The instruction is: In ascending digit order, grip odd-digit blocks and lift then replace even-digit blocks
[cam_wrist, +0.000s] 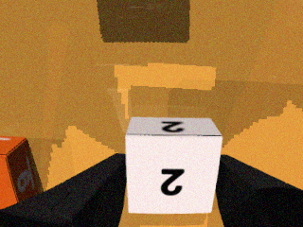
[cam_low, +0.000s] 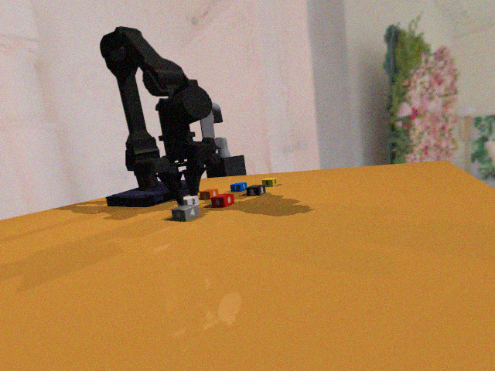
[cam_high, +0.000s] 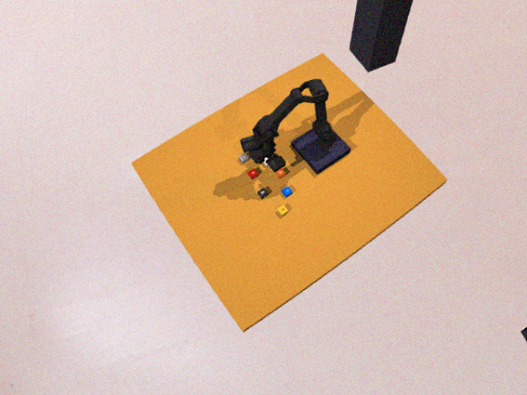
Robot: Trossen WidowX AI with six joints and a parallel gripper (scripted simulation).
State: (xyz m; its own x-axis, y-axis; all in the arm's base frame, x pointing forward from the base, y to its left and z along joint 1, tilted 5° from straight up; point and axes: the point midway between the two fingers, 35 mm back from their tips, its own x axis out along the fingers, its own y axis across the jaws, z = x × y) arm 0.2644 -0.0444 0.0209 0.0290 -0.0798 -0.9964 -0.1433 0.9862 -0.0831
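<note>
My gripper tip is now right at the white block. From my gripper tip the other things lie so: red block: 8 cm ahead, 3 cm to the left; then orange block: 8 cm to the left, 2 cm behind; then grey block: 8 cm ahead, 6 cm to the right.
</note>
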